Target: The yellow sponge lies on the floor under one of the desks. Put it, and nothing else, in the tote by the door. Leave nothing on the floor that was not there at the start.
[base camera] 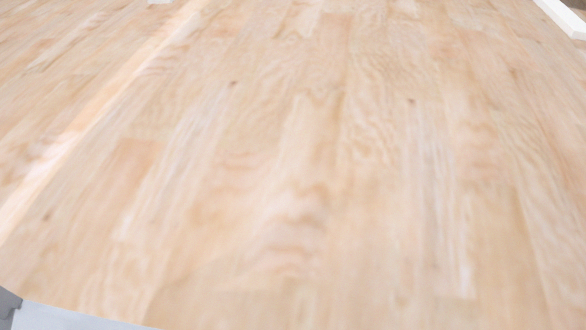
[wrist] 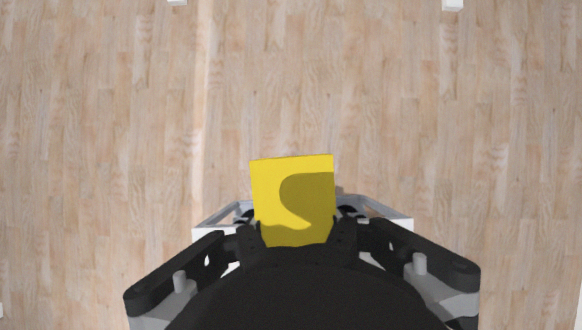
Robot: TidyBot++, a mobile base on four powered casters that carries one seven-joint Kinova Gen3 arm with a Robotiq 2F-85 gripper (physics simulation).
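Places are measured from the arm's base along level axes (x right, y down, z ahead), in centimetres.
Pixels of known places: gripper, between the fingertips: (wrist: 296,217).
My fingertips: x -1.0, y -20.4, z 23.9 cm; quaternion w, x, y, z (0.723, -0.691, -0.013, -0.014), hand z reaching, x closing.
Note:
Behind a point stands the place of what it marks.
The yellow sponge (wrist: 295,195) {x -1.0, y -23.7, z 26.6 cm} is between the two black fingers in the wrist view, with a curved shadow across its right side. My gripper (wrist: 296,217) {x -1.0, y -20.4, z 23.9 cm} is shut on it and holds it above the floor, in front of and over the light frame of the robot's base. The lower end of the sponge is hidden by the gripper body. The gripper and the sponge do not show in the base camera view. The tote and the door do not show in either view.
The wooden floor (base camera: 310,150) {x -1.4, y 39.6, z 44.0 cm} (wrist: 390,125) {x 42.3, y 39.7, z 43.0 cm} fills most of both views. White pieces, one at the upper left (wrist: 177,2) {x -50.0, y 38.1, z 103.9 cm} and another at the upper right (wrist: 452,4) {x 72.7, y 37.1, z 95.3 cm}, show at the wrist view's top edge. A white bar (base camera: 562,19) {x 70.5, y 37.4, z 102.4 cm} lies at the base view's upper right. The base's frame (wrist: 400,223) shows behind the fingers.

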